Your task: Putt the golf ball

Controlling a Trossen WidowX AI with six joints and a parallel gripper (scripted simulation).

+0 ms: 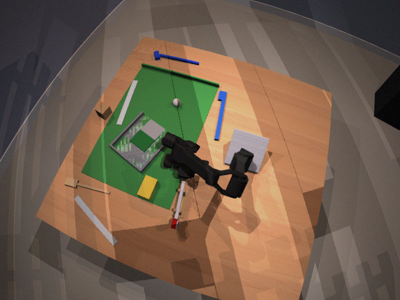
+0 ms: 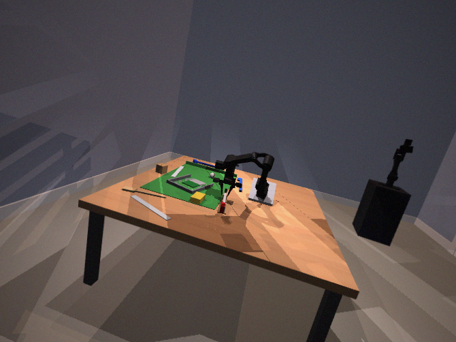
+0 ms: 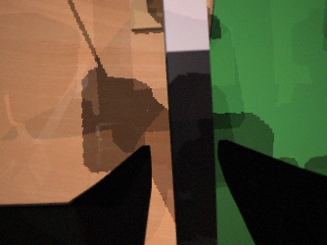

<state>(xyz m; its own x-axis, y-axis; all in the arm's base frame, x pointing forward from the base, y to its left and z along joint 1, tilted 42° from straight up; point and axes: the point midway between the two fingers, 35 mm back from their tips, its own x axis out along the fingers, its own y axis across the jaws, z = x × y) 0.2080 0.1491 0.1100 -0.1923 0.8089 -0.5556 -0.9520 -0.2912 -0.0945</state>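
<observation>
My gripper tip is now 40 mm past the red putter, 110 mm to the right of it and 30 mm below it. Round my gripper tip: green mat: 270 mm ahead, 160 mm to the right, 30 mm below; then white golf ball: 230 mm ahead, 330 mm to the right, 10 mm below; then yellow block: 120 mm ahead, 130 mm to the left, 10 mm below.
</observation>
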